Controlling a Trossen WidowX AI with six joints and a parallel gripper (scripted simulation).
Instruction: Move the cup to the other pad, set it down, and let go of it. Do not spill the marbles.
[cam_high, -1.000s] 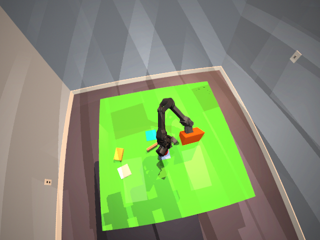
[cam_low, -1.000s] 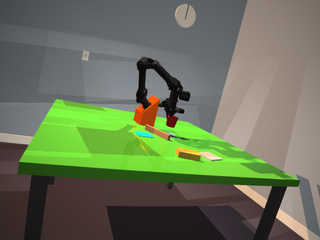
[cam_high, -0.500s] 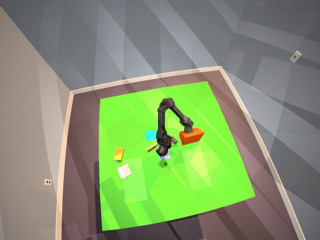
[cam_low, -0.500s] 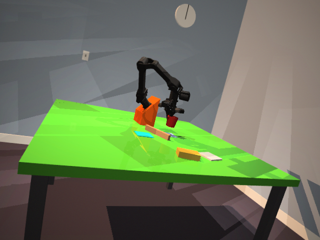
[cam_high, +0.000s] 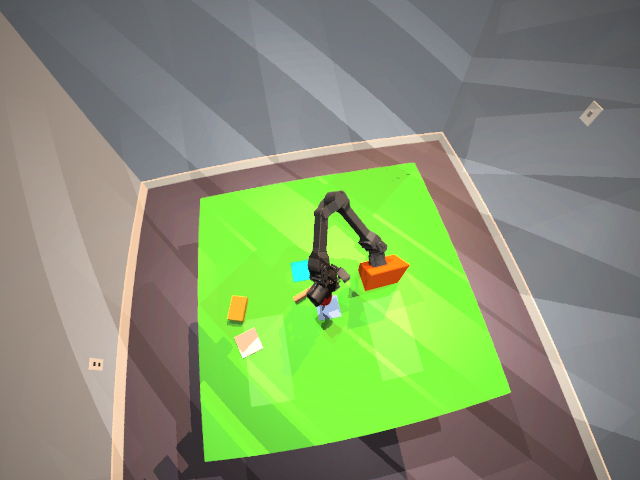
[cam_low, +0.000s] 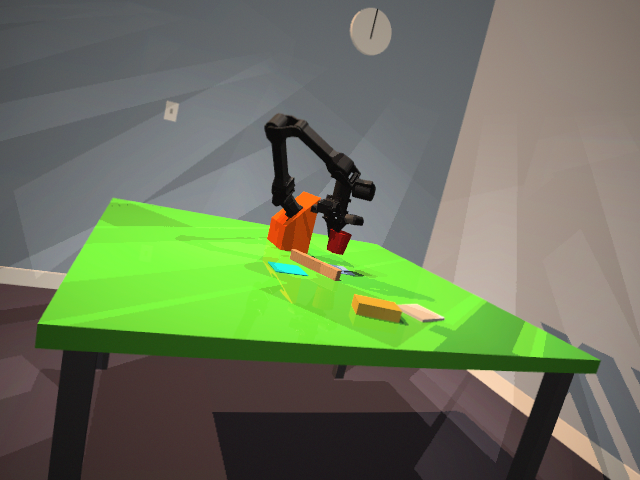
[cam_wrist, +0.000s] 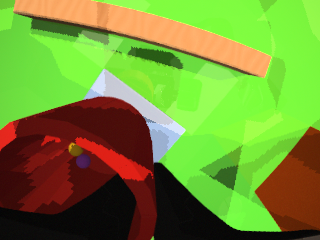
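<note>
Right now my gripper tip is 3 cm to the right of the purple marble, 3 cm short of it and 2 cm above it. Round my gripper tip: yellow marble 4 cm ahead, 3 cm to the left, 2 cm below; pale blue pad 11 cm below, 4 cm to the left, 1 cm ahead; cup 3 cm ahead, 1 cm to the left.
</note>
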